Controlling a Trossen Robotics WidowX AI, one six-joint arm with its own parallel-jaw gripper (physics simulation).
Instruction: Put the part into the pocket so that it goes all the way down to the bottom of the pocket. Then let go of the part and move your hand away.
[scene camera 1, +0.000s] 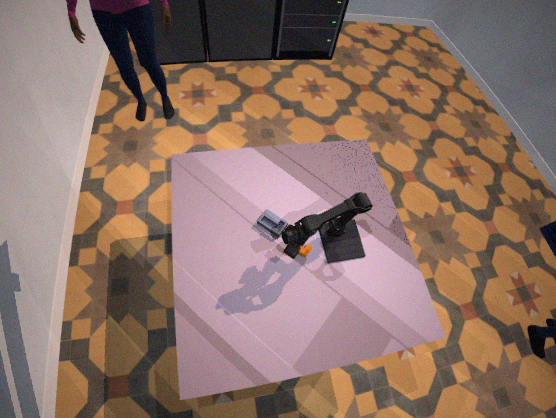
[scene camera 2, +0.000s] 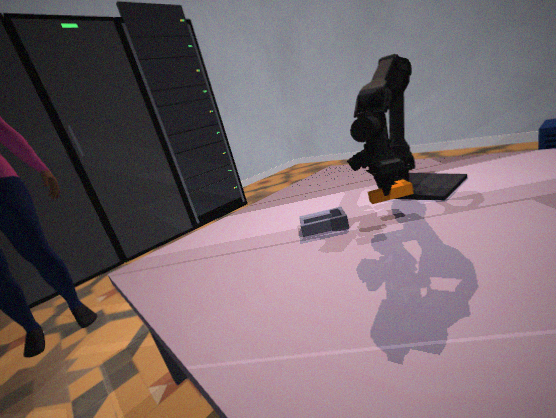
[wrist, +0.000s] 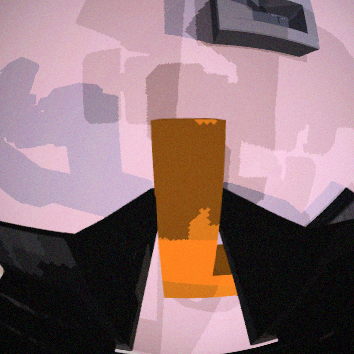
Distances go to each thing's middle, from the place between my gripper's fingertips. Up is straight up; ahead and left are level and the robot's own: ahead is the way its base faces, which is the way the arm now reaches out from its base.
I see my gripper 18 cm to the left of the grey pocket block (scene camera 2: 332, 219), 6 cm above it and 5 cm short of it. Round my hand: orange L-shaped part (wrist: 187, 153) (2 cm behind, 1 cm to the left).
